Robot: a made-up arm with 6 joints. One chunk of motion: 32 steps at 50 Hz.
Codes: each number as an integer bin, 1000 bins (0 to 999) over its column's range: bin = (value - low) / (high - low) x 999, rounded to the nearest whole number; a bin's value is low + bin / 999 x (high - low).
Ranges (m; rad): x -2..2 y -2..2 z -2..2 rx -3.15..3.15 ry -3.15..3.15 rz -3.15..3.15
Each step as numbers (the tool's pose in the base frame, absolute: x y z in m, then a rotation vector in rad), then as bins.
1 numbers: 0.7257 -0.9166 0.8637 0.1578 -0.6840 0.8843
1 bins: 681 271 715 525 391 640
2 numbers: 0.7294 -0.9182 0.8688 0.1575 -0.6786 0.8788
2 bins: 682 270 716 524 392 639
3 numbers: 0.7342 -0.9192 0.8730 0.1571 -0.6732 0.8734
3 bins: 683 270 718 524 393 638
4 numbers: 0.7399 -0.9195 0.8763 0.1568 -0.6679 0.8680
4 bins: 684 270 718 524 394 637
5 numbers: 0.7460 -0.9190 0.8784 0.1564 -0.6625 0.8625
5 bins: 686 270 719 524 394 636
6 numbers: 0.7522 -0.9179 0.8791 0.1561 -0.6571 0.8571
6 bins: 687 270 719 524 395 635
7 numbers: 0.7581 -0.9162 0.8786 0.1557 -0.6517 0.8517
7 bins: 689 271 719 524 396 635
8 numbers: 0.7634 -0.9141 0.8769 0.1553 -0.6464 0.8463
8 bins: 690 271 719 524 397 634
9 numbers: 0.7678 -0.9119 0.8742 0.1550 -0.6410 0.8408
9 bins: 691 272 718 524 398 633
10 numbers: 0.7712 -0.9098 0.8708 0.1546 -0.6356 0.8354
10 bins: 692 272 717 524 399 632
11 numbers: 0.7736 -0.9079 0.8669 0.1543 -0.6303 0.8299
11 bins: 693 273 716 524 400 631
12 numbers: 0.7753 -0.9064 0.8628 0.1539 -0.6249 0.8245
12 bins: 693 273 715 524 400 630
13 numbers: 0.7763 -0.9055 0.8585 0.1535 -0.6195 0.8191
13 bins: 693 273 714 524 401 629
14 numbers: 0.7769 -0.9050 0.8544 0.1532 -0.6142 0.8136
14 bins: 694 273 713 524 402 629
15 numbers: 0.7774 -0.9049 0.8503 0.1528 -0.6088 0.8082
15 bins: 694 274 712 524 403 628
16 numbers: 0.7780 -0.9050 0.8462 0.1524 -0.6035 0.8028
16 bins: 694 273 711 524 404 627
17 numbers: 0.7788 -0.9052 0.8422 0.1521 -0.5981 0.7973
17 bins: 694 273 710 524 405 626
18 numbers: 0.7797 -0.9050 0.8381 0.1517 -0.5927 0.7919
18 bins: 694 273 709 524 406 625
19 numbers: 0.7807 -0.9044 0.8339 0.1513 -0.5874 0.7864
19 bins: 694 274 708 523 406 624
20 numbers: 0.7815 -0.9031 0.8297 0.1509 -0.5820 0.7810
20 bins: 695 274 707 523 407 623
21 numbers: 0.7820 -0.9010 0.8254 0.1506 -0.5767 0.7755
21 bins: 695 274 706 523 408 622
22 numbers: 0.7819 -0.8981 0.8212 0.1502 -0.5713 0.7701
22 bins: 695 275 705 523 409 622
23 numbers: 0.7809 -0.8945 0.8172 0.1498 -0.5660 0.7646
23 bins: 695 276 704 523 410 621
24 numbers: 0.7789 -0.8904 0.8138 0.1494 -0.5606 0.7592
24 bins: 694 277 703 523 411 620
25 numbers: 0.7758 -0.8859 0.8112 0.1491 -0.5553 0.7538
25 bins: 693 278 702 523 411 619
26 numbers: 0.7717 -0.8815 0.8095 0.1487 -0.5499 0.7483
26 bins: 692 279 702 523 412 618
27 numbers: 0.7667 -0.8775 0.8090 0.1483 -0.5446 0.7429
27 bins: 691 280 702 523 413 617
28 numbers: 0.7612 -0.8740 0.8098 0.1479 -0.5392 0.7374
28 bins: 690 281 702 523 414 616
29 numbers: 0.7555 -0.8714 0.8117 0.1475 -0.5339 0.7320
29 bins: 688 282 702 523 415 616
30 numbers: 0.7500 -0.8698 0.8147 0.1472 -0.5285 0.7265
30 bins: 687 282 703 523 416 615
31 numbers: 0.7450 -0.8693 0.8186 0.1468 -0.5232 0.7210
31 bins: 686 282 704 523 417 614
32 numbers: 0.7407 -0.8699 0.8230 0.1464 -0.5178 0.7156
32 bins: 684 282 705 523 417 613
